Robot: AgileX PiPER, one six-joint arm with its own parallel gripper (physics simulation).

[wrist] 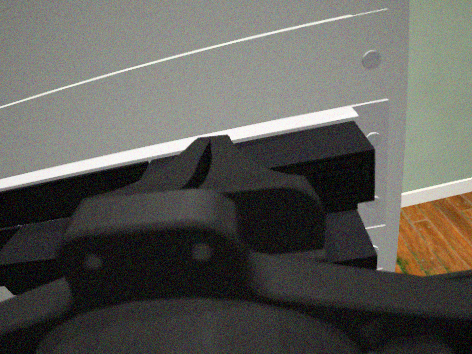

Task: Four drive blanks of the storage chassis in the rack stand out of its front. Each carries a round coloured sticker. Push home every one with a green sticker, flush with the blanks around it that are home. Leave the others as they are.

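Observation:
The dark front of the storage chassis [350,180] shows below a white edge, partly behind my gripper. Its upper right part is a dark block with its top face visible. Another dark block [347,235] shows lower right, and a dark top face [37,237] shows at the left. I cannot tell from this view which parts are separate drive blanks. No round coloured sticker, green or other, shows. My gripper [215,157] is shut, its fingertips together in front of the chassis near the white edge. Its body hides the middle and lower chassis; contact at the tips cannot be told.
Plain grey panels [200,90] of the rack fill the area above, with a round fastener [371,59] at the right. The rack's right side post [393,220] stands beside a green wall [442,100], a white skirting board [440,192] and a wooden floor [437,230].

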